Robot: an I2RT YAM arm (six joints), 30 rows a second.
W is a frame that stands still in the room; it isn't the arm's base.
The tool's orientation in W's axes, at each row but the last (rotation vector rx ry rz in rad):
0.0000 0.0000 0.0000
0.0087 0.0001 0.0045
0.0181 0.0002 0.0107
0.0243 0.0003 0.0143
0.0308 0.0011 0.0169
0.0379 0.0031 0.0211
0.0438 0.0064 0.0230
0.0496 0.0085 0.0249
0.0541 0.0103 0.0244
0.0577 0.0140 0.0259
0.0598 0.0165 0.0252
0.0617 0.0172 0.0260
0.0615 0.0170 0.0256
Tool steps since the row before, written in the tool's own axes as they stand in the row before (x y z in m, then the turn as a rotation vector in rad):
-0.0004 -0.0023 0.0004 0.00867 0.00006 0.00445
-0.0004 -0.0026 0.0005 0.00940 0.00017 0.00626
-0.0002 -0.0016 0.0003 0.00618 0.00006 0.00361
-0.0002 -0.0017 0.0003 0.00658 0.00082 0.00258
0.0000 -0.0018 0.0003 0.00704 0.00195 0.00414
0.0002 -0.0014 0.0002 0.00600 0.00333 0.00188
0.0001 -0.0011 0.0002 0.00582 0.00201 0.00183
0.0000 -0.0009 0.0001 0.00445 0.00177 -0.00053
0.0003 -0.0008 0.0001 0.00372 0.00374 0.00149
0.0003 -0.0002 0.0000 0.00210 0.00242 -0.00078
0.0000 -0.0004 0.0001 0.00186 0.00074 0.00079
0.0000 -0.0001 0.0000 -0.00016 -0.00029 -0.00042
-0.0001 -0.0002 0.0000 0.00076 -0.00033 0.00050
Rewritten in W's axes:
-0.0004 -0.0023 0.0004 0.00867 0.00006 0.00445
-0.0004 -0.0026 0.0005 0.00940 0.00016 0.00626
-0.0002 -0.0016 0.0003 0.00618 0.00006 0.00361
-0.0002 -0.0017 0.0003 0.00657 0.00085 0.00260
0.0000 -0.0018 0.0002 0.00701 0.00194 0.00419
0.0002 -0.0014 0.0001 0.00594 0.00338 0.00199
0.0001 -0.0011 0.0002 0.00579 0.00206 0.00188
0.0000 -0.0009 0.0001 0.00440 0.00191 -0.00048
0.0003 -0.0008 0.0001 0.00364 0.00374 0.00165
0.0003 -0.0002 0.0000 0.00203 0.00252 -0.00067
0.0000 -0.0004 0.0001 0.00185 0.00074 0.00080
0.0000 -0.0001 0.0000 -0.00016 -0.00027 -0.00043
-0.0001 -0.0002 0.0000 0.00078 -0.00034 0.00047

